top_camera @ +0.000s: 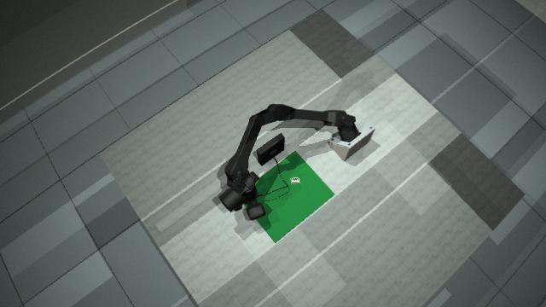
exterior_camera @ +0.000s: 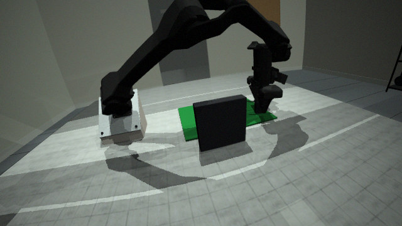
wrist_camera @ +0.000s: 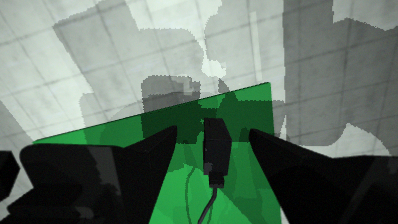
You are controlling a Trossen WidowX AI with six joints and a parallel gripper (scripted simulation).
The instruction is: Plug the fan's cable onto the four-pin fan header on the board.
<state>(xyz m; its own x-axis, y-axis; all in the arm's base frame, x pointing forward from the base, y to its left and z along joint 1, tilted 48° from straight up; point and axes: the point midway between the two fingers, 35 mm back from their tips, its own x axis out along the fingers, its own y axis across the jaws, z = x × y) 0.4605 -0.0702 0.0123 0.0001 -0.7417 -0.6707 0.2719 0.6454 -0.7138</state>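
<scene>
Now: the white four-pin fan header 19 cm behind my gripper tip, 4 cm to the left of it and 2 cm below it. Also, from my gripper tip: green board (13 cm behind, 6 cm to the left, 3 cm below); black fan (18 cm behind, 10 cm to the right, 4 cm above); black plug (1 cm behind, 1 cm above).
</scene>
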